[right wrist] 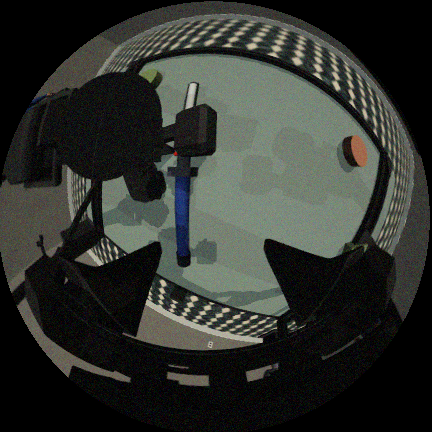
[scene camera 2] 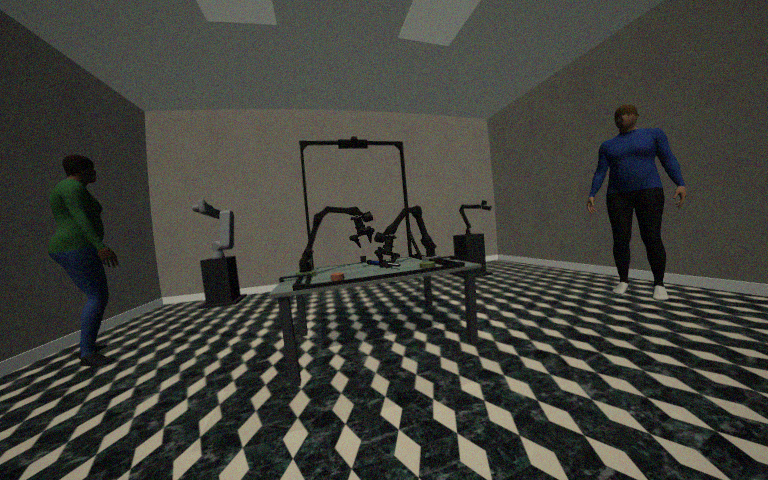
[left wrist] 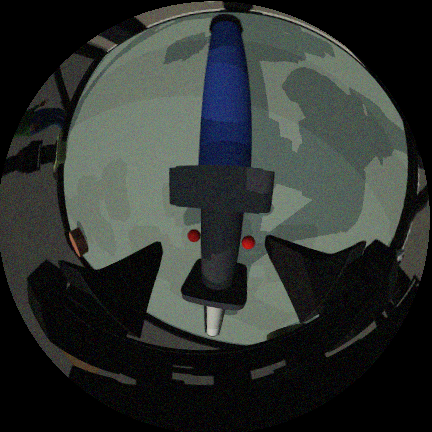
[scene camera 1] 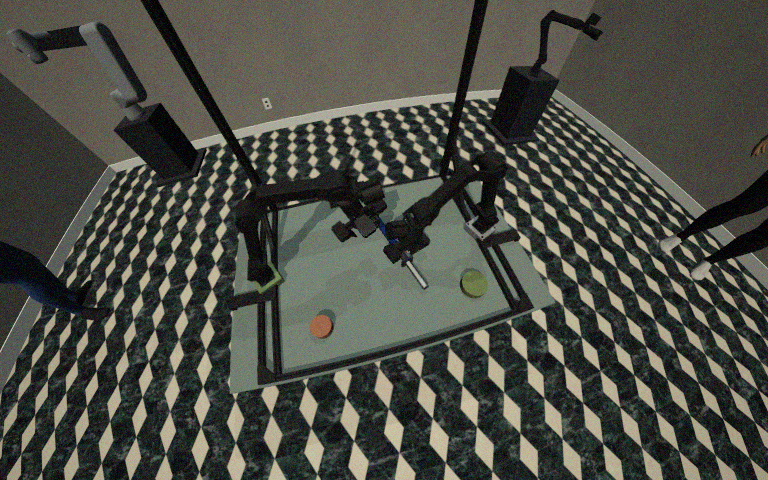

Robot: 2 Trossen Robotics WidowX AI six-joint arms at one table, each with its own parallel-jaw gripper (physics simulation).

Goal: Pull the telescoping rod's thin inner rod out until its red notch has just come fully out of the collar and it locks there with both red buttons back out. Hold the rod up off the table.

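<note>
The telescoping rod lies on the table. Its blue handle (scene camera 1: 382, 229) (left wrist: 225, 90) (right wrist: 182, 215) leads to a dark collar (left wrist: 220, 225); the silver inner rod (scene camera 1: 416, 273) (left wrist: 213, 320) (right wrist: 191, 95) sticks out beyond it. In the left wrist view a red button (left wrist: 193, 235) and another red button (left wrist: 248, 242) stand out on either side of the collar. No red notch shows. My left gripper (scene camera 1: 406, 247) (left wrist: 213, 244) is open, low over the collar, a finger toward each side. My right gripper (scene camera 1: 355, 228) (scene camera 2: 363, 238) (right wrist: 212, 246) is open and empty, higher up near the handle's end.
An orange disc (scene camera 1: 321, 326) (scene camera 2: 337, 276) (left wrist: 78, 242) (right wrist: 358, 151) lies near the table's front left in scene camera 1. A green disc (scene camera 1: 474, 283) (scene camera 2: 427, 264) (right wrist: 151, 79) lies right of the silver rod. The two arms are close together over the rod.
</note>
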